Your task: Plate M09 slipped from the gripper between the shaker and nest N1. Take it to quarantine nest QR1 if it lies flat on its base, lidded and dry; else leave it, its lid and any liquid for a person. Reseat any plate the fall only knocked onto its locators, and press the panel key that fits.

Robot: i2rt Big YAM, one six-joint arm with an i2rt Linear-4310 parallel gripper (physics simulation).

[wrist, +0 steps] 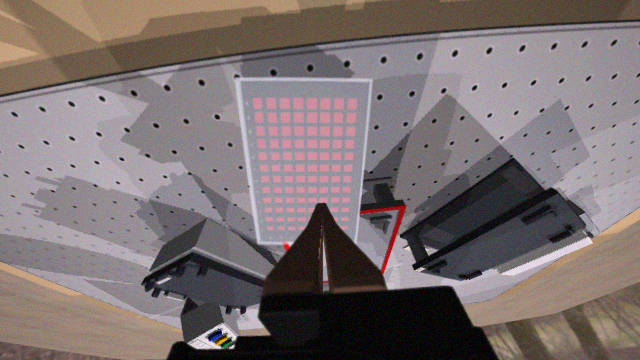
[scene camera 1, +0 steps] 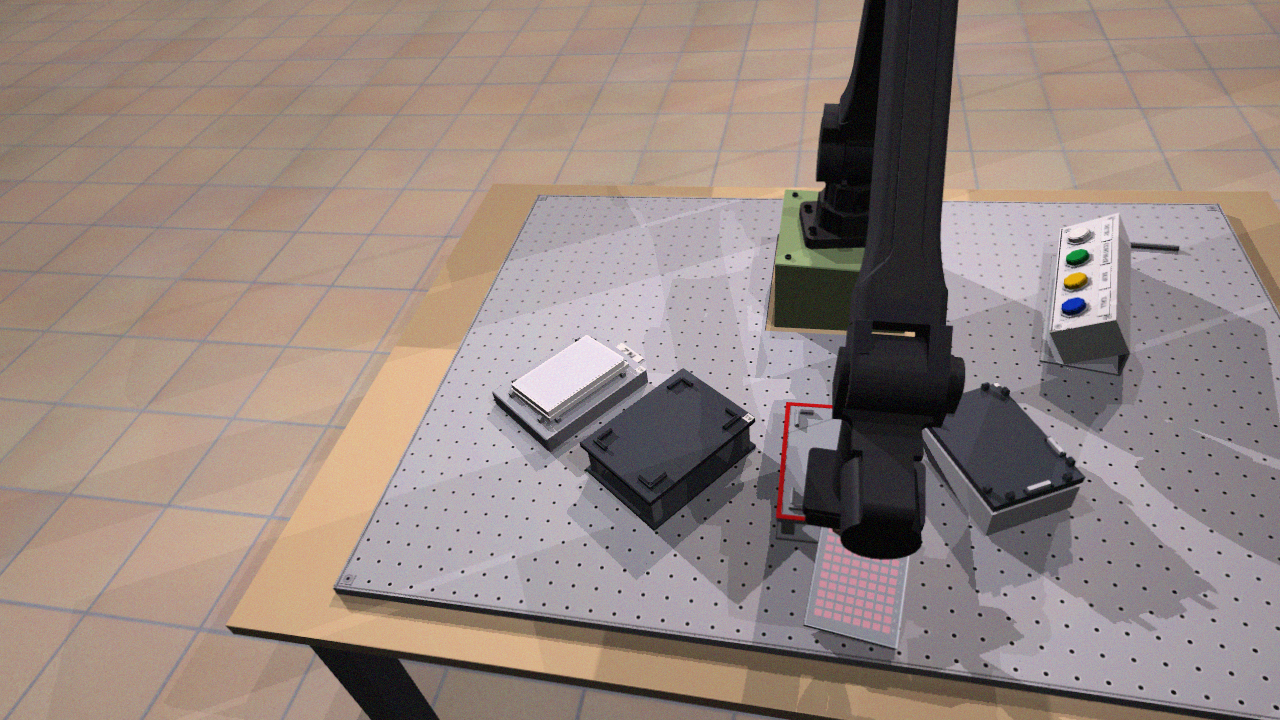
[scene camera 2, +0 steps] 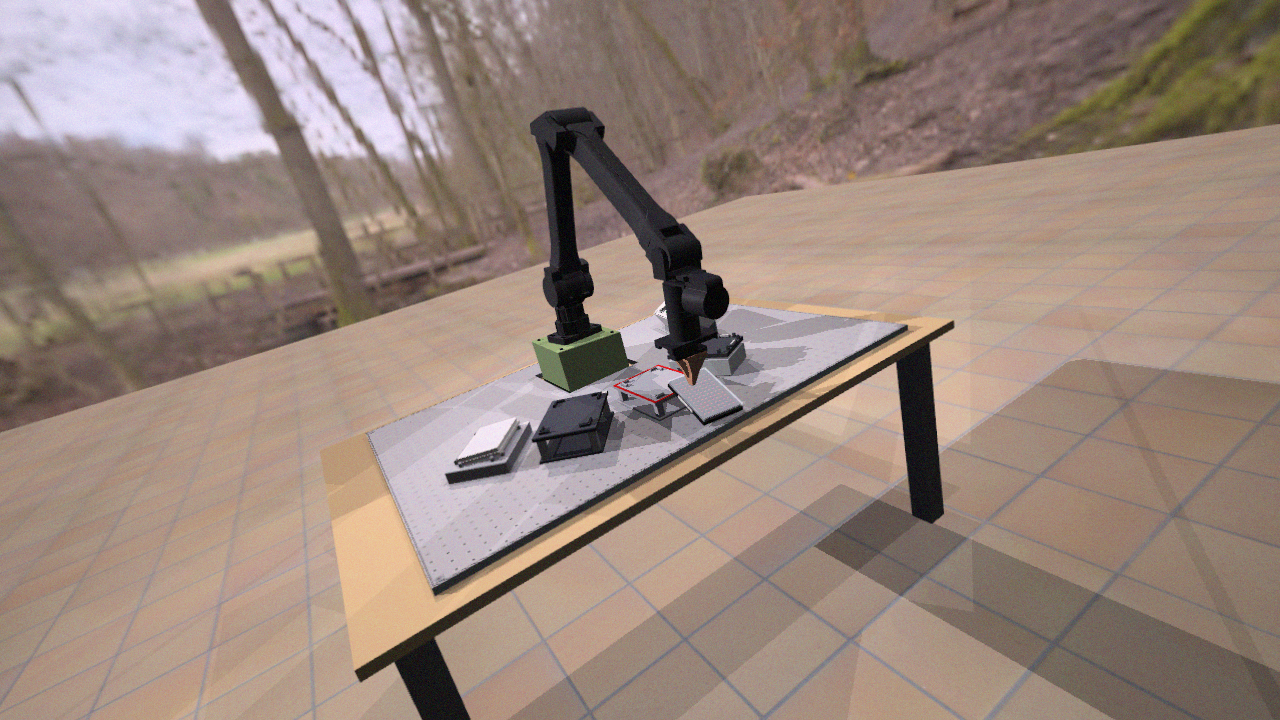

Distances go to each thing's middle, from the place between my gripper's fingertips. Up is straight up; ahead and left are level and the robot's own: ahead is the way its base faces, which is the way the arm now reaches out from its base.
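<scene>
I can see the dark station (scene camera 1: 1005,471), and it's 20 mm below my hand, 170 mm to the left of it and 110 mm behind it.
</scene>
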